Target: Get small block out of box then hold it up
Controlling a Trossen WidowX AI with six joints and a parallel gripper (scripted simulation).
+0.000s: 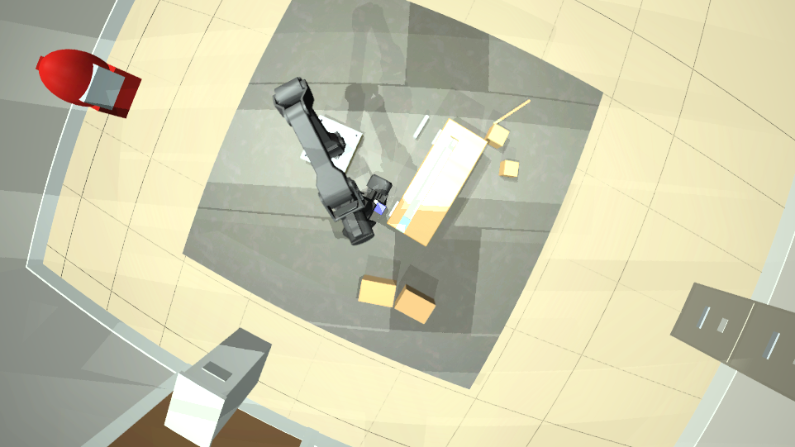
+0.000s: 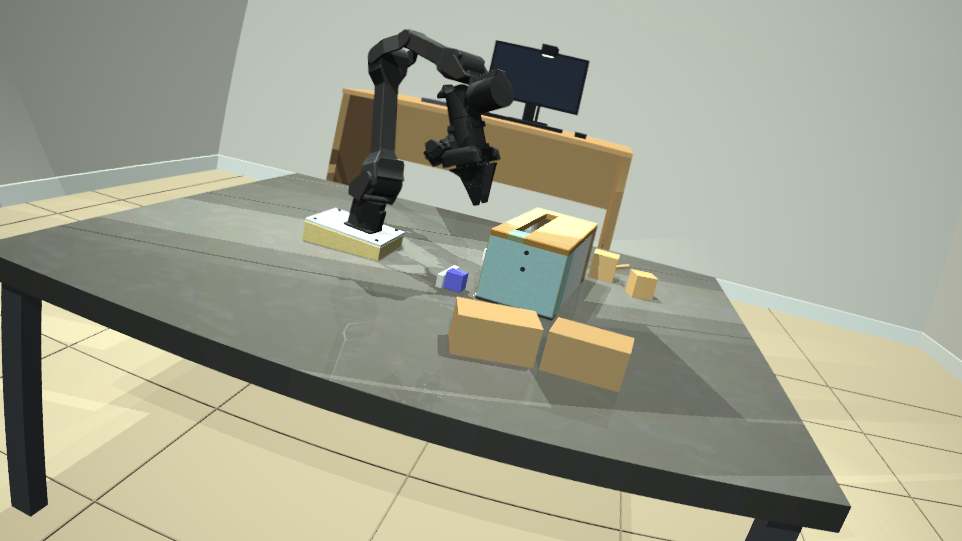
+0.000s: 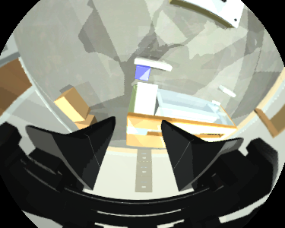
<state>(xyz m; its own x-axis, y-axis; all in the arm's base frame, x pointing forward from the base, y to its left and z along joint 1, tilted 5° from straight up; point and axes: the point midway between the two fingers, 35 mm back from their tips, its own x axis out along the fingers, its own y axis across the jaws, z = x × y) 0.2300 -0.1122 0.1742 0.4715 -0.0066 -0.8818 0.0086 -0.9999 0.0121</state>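
Right now my gripper tip is 15 cm above the blue block and 1 cm past it. Also, from my gripper tip: clear-fronted box (17 cm to the left, 10 cm below, 7 cm ahead).
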